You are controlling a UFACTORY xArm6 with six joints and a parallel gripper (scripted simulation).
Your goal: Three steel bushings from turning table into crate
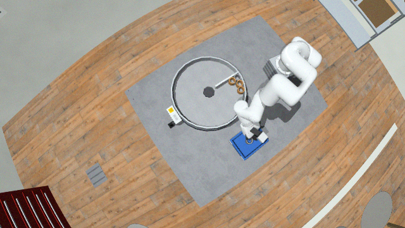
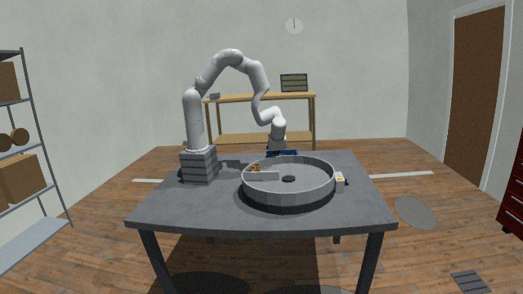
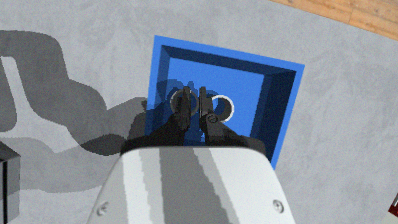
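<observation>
My gripper is now 40 mm above the blue crate, 30 mm short of it and 10 mm to the right of it. Round my hand: round turning table 340 mm to the right, 140 mm ahead, 10 mm below.
</observation>
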